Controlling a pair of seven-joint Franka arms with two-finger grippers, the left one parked.
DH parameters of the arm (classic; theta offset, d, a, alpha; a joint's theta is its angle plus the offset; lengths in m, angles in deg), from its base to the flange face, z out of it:
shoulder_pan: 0 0.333 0 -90
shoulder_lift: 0 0 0 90
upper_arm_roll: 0 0.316 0.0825 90
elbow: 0 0 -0.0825 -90
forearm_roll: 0 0.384 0 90
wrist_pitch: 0 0 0.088 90
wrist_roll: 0 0.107 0 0
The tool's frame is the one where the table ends.
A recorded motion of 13 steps. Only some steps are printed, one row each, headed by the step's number.
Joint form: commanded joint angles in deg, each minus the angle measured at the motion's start. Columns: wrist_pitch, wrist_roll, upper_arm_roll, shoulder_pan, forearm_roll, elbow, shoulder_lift.
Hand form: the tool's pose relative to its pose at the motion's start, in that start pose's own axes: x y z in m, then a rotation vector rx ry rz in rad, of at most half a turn. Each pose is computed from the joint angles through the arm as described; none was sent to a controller.
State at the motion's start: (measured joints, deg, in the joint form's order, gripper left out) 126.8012 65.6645 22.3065 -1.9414 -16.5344 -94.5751 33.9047
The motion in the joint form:
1: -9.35 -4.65 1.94 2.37 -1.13 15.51 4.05
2: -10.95 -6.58 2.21 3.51 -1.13 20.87 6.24
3: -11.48 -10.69 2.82 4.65 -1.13 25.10 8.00
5: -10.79 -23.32 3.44 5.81 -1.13 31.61 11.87
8: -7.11 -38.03 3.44 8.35 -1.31 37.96 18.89
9: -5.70 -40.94 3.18 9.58 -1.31 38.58 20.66
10: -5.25 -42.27 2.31 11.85 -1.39 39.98 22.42
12: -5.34 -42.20 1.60 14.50 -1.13 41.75 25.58
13: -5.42 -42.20 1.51 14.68 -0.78 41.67 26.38
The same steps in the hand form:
1: 0.0122 -0.0473 -0.0631 0.0369 0.0244 -0.0920
2: 0.0161 -0.0627 -0.0775 0.0661 0.0305 -0.1232
3: 0.0135 -0.0783 -0.0906 0.1031 0.0399 -0.2008
5: 0.0202 -0.0970 -0.0971 0.1630 0.0677 -0.4119
8: 0.0172 -0.1247 -0.0633 0.2203 0.1009 -0.6689
9: 0.0071 -0.1343 -0.0466 0.2278 0.1036 -0.7319
10: -0.0097 -0.1471 -0.0329 0.2240 0.1056 -0.7780
12: -0.0335 -0.1611 -0.0025 0.2121 0.0754 -0.8031
13: -0.0365 -0.1612 0.0094 0.2061 0.0570 -0.8029

